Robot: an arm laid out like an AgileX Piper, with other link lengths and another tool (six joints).
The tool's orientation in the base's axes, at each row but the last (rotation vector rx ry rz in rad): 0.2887 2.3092 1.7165; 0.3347 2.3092 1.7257; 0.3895 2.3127 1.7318; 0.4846 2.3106 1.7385; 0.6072 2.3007 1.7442
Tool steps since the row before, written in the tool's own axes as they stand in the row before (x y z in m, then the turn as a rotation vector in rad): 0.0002 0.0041 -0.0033 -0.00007 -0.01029 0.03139; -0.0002 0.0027 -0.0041 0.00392 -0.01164 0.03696; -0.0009 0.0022 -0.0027 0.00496 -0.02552 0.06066; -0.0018 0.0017 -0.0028 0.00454 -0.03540 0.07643; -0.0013 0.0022 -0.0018 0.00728 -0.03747 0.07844
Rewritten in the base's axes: -0.0012 -0.0018 0.0048 0.00982 0.02555 -0.01849; -0.0010 -0.0030 0.0037 0.00780 0.03151 -0.02153; 0.0001 -0.0021 0.0029 0.01370 0.04948 -0.04147; 0.0009 -0.0028 0.0024 0.01841 0.06088 -0.05540; 0.0009 -0.0016 0.0025 0.01630 0.06336 -0.05770
